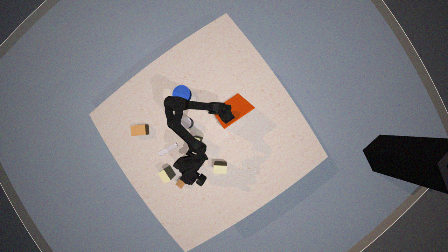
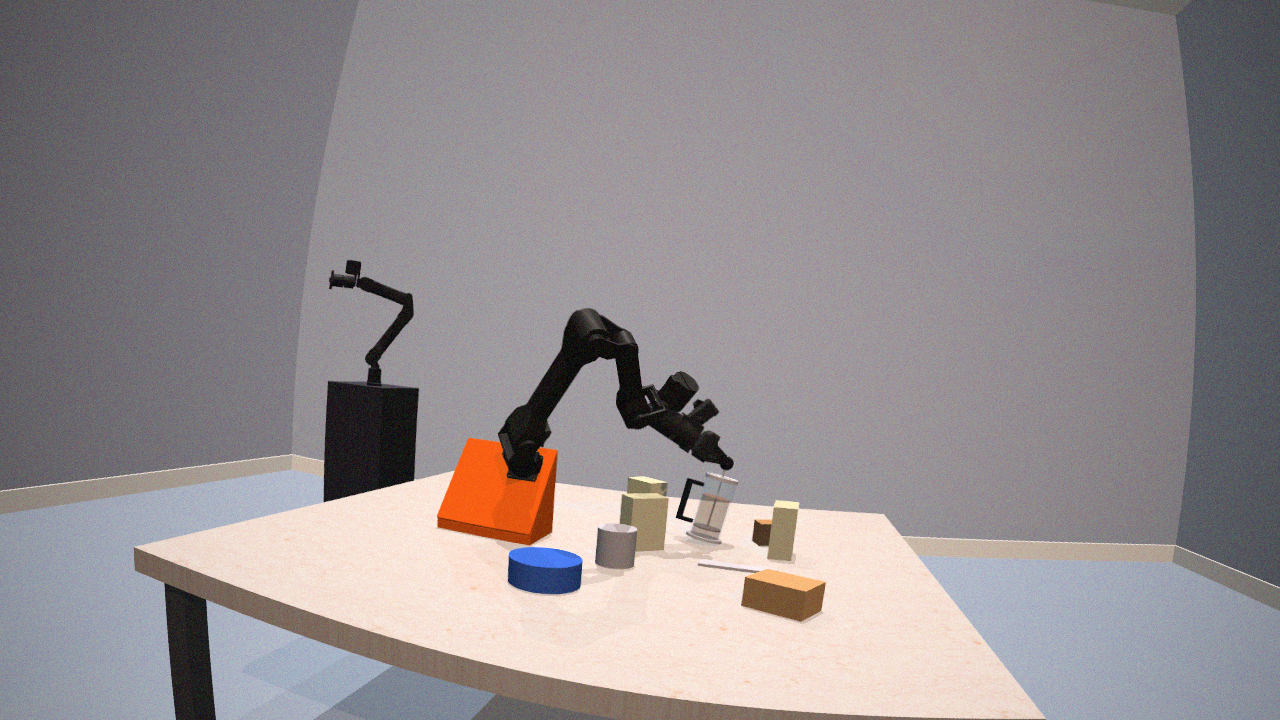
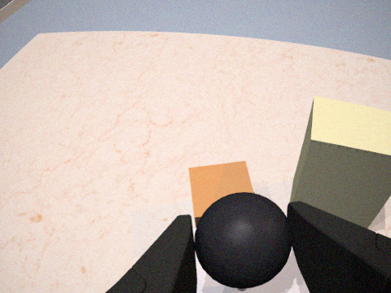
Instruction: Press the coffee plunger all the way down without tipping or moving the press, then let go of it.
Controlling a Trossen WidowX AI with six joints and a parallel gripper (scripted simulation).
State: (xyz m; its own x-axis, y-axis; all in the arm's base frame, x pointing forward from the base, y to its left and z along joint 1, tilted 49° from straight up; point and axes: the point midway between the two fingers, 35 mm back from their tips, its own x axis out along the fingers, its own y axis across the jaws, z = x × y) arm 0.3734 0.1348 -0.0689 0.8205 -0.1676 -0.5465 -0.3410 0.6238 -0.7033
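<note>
My gripper tip is now 4 cm past the glass coffee press, 1 cm to the left of it and 8 cm above it. Round my gripper tip: grey cylinder 17 cm behind, 28 cm to the right, 14 cm below; orange-brown box 14 cm ahead, 43 cm to the right, 15 cm below; brown cube 10 cm ahead, 3 cm to the left, 15 cm below.
</note>
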